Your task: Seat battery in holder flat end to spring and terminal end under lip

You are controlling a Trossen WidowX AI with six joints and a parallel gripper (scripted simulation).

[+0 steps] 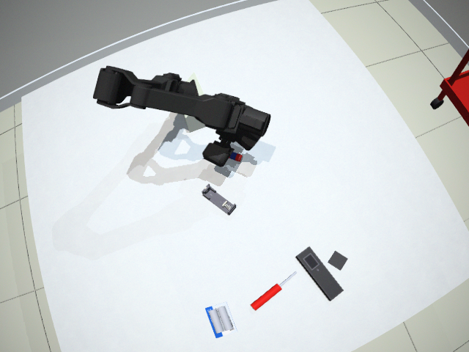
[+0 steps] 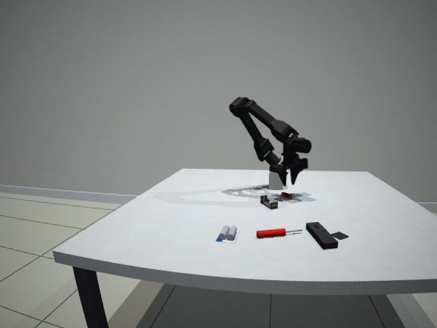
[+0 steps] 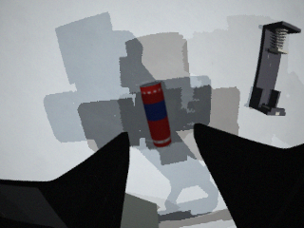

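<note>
The battery lies 5 cm below my gripper tip. Also, from my gripper tip: black remote (41 cm ahead, 13 cm to the left, 4 cm below); then red-handled screwdriver (41 cm ahead, 1 cm to the left, 5 cm below); then battery cover (39 cm ahead, 19 cm to the left, 6 cm below).
</note>
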